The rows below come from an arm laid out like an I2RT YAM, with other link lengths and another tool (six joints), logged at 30 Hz.
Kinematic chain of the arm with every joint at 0, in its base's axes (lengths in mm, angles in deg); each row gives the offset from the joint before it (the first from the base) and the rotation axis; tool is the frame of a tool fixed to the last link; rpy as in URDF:
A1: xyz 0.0 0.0 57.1 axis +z
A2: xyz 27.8 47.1 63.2 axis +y
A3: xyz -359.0 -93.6 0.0 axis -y
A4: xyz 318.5 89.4 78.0 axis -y
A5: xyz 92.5 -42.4 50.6 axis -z
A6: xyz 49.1 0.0 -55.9 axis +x
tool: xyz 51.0 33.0 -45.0 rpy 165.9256 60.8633 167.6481
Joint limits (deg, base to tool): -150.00..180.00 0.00..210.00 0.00..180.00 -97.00..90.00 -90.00..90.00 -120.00..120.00
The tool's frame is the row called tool.
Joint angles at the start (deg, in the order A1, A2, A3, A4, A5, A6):
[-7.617 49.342 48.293 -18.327 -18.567 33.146]
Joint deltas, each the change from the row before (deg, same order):
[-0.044 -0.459 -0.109 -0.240 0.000 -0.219]
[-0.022 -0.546 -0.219 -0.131 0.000 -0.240]
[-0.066 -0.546 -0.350 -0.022 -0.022 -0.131]
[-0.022 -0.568 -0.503 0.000 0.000 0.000]
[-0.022 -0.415 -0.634 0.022 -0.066 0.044]
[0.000 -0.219 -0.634 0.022 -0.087 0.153]
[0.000 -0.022 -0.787 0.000 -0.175 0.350]
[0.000 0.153 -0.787 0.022 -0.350 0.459]
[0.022 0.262 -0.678 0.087 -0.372 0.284]
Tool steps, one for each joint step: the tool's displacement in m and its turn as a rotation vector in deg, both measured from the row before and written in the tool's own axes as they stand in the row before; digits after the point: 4 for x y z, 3 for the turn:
[0.0018 0.0000 -0.0017 0.081 -0.110 -0.229]
[0.0022 -0.0002 -0.0016 0.049 -0.158 -0.309]
[0.0023 -0.0007 -0.0011 0.011 -0.158 -0.183]
[0.0029 -0.0013 -0.0005 -0.015 -0.063 -0.024]
[0.0031 -0.0023 0.0009 0.018 0.171 0.139]
[0.0028 -0.0027 0.0019 0.016 0.343 0.326]
[0.0030 -0.0038 0.0035 0.005 0.669 0.681]
[0.0028 -0.0040 0.0042 -0.105 0.889 0.807]
[0.0022 -0.0036 0.0042 -0.068 0.869 0.600]

